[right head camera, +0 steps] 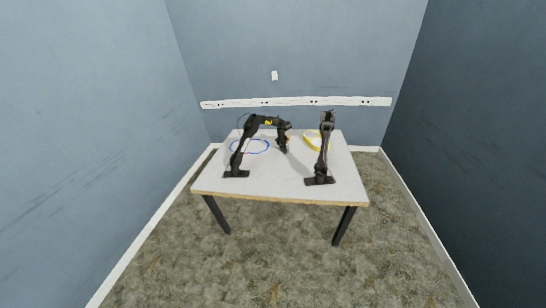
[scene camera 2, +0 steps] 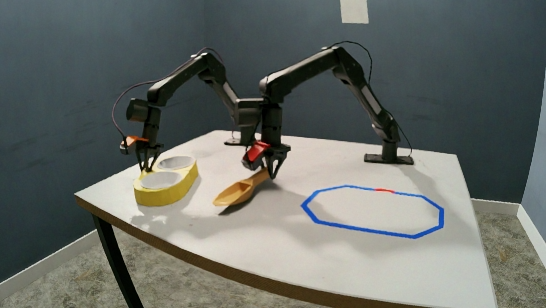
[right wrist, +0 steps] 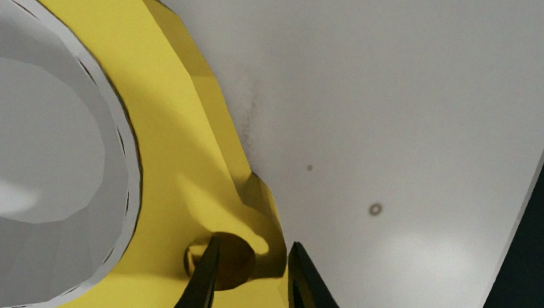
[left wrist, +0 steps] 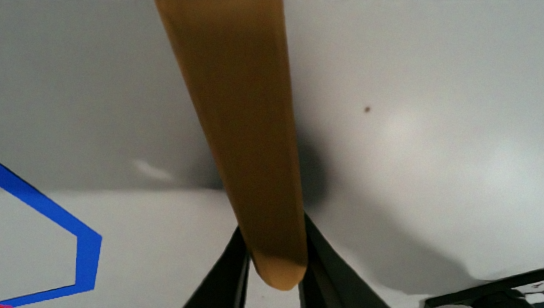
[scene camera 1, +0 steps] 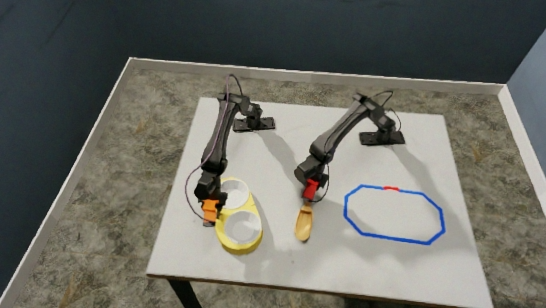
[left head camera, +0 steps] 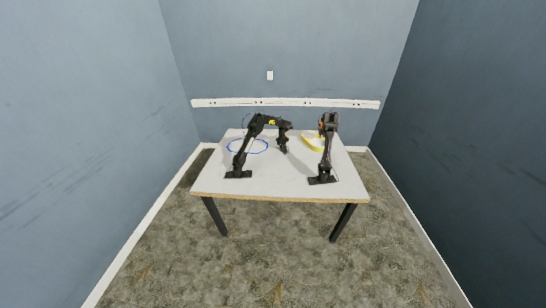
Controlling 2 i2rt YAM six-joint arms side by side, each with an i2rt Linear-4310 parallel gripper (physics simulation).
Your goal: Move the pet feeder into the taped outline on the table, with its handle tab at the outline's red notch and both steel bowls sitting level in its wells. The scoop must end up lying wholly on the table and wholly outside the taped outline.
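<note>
The yellow pet feeder stands on the table at the picture's left in both scene views. Steel bowls sit in its wells. My right gripper is partly open at the handle tab, one finger over its hole, the other past its outer edge, nothing gripped. My left gripper is shut on the handle end of the tan scoop. The scoop's handle slopes up; whether its head touches the table is unclear. The blue outline has a red notch.
The scoop lies between the feeder and the outline. The white table ends a short way beyond the feeder's outer side. The arm bases stand along the table's far side in scene camera 1.
</note>
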